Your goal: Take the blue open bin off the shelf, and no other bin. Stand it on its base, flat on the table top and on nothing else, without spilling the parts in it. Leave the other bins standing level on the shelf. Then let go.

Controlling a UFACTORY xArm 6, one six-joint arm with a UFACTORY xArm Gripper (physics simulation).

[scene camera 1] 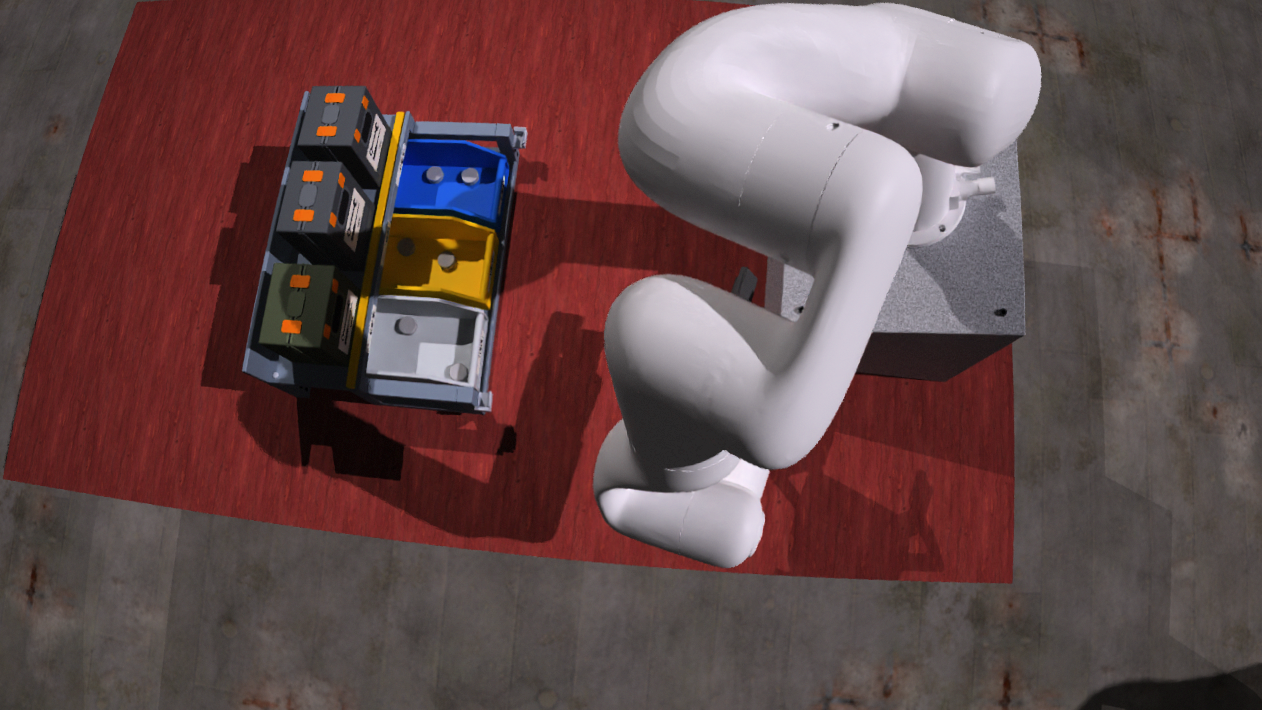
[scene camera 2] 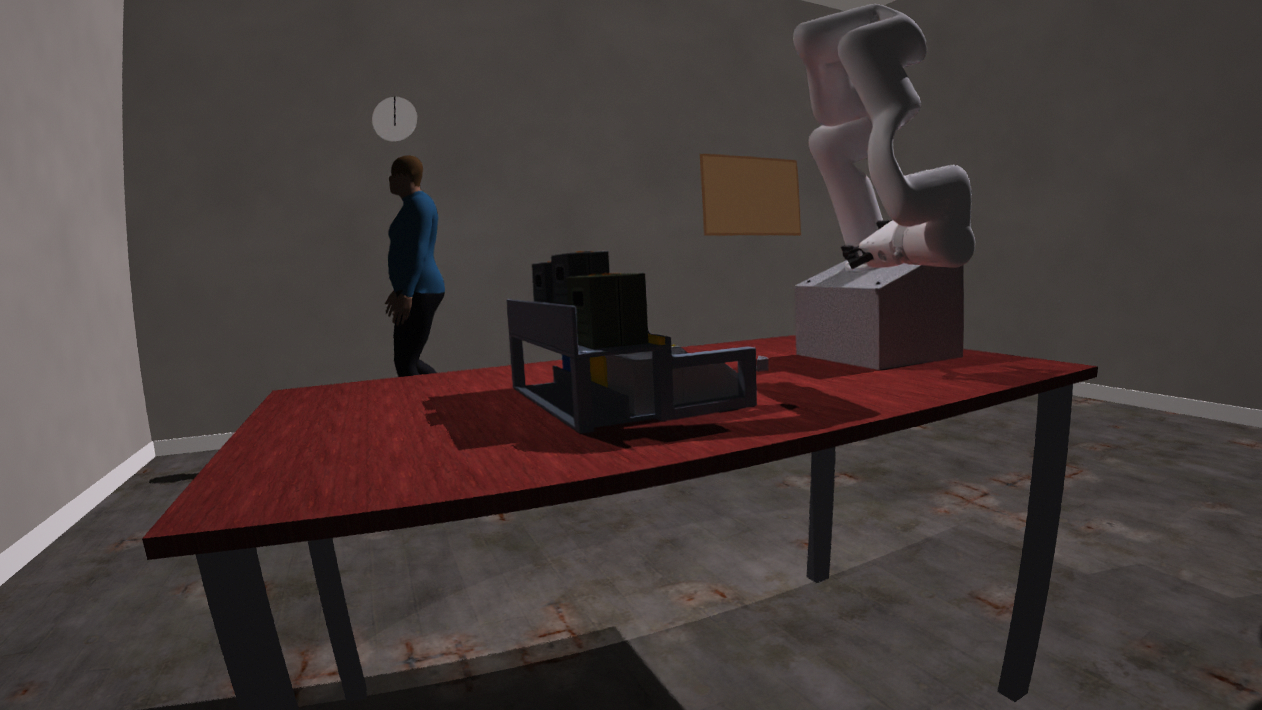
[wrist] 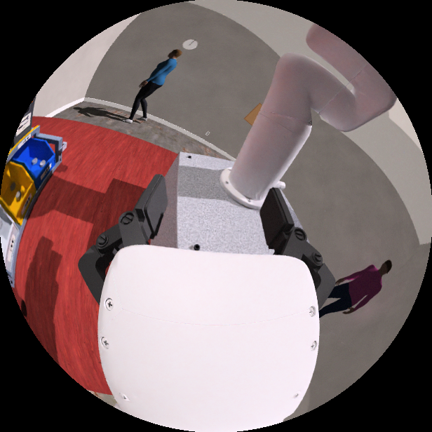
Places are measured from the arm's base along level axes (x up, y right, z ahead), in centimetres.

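Pixels of known places: gripper, fingertip midpoint: [scene camera 1: 789,276] [scene camera 2: 863,240].
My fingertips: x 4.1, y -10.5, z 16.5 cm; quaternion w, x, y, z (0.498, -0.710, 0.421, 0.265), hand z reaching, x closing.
Observation:
Ahead of a thing's pixels: the offset from my fingertips to its top centre. "spot": to the spot under its first point. Level surfaces: height alone.
The blue open bin @(dx -16.1, dy +22.7, dz +41.7 cm) [scene camera 1: 454,197] [wrist: 37,149] stands on the shelf @(spot: dx -15.8, dy -6.9, dz +42.1 cm) [scene camera 1: 423,392] [scene camera 2: 661,379], at the far end of its row in scene camera 1, with two round grey parts in it. The yellow bin @(dx -16.1, dy +11.5, dz +43.1 cm) [scene camera 1: 423,279] [wrist: 12,175] stands beside it, also with two parts. The white bin @(dx -16.1, dy +0.4, dz +44.5 cm) [scene camera 1: 428,348] stands at the row's other end, with two parts. My gripper [scene camera 2: 854,256] [wrist: 216,192] is open, with no bin between its fingers. It is near the robot's base, well away from the shelf and above the table top @(dx -24.3 cm) [scene camera 1: 132,264] [scene camera 2: 353,450]. The arm mostly hides it in scene camera 1.
Two dark grey cases @(dx -1.8, dy +24.5, dz +51.1 cm) [scene camera 1: 353,123] @(dx -0.8, dy +13.4, dz +52.4 cm) [scene camera 1: 326,198] and a green case @(dx -4.3, dy +1.6, dz +54.4 cm) [scene camera 1: 308,309] [scene camera 2: 617,309] stand on the shelf's higher back level, behind a yellow strip @(dx -13.0, dy +12.2, dz +48.3 cm) [scene camera 1: 379,238]. The robot's pedestal [scene camera 1: 935,300] [scene camera 2: 838,326] [wrist: 210,222] stands at the table's other end. Two people stand beyond the table.

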